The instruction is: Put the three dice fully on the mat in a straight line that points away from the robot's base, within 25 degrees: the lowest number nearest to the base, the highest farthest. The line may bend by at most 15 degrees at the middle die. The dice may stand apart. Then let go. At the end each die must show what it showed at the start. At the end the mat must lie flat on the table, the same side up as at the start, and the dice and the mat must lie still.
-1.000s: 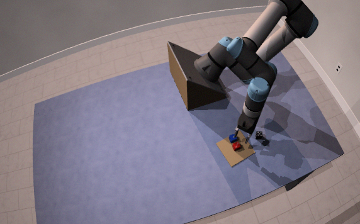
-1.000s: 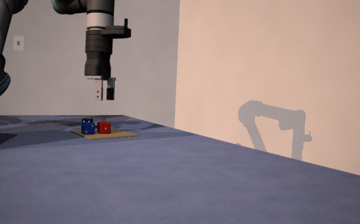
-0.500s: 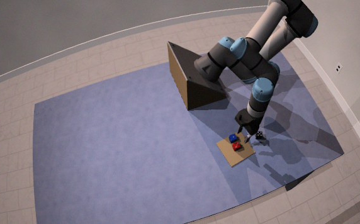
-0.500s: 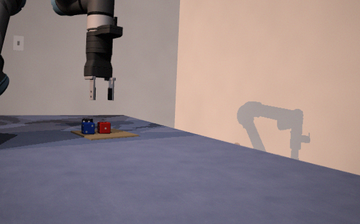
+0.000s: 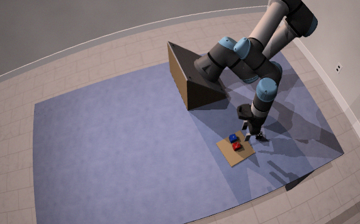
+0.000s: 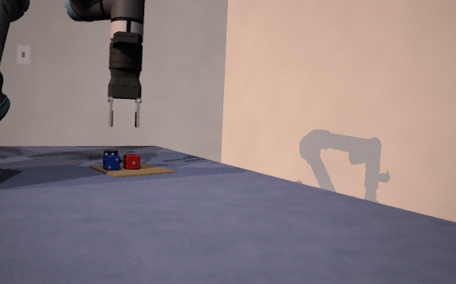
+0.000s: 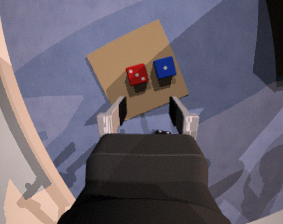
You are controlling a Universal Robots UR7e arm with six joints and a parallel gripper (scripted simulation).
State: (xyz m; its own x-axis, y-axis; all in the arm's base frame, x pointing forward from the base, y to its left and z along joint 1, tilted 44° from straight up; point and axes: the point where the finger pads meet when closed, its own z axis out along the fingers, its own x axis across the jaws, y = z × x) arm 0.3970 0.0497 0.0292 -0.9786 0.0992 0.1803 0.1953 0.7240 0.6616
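The black die is 100 mm to the left of my hand, 100 mm below it and 10 mm behind it. Round my hand: red die: 90 mm below, 30 mm to the right, 10 mm ahead; then blue die: 90 mm below, 40 mm to the right, 30 mm behind; then tan mat: 110 mm below, 30 mm to the right, 10 mm ahead.
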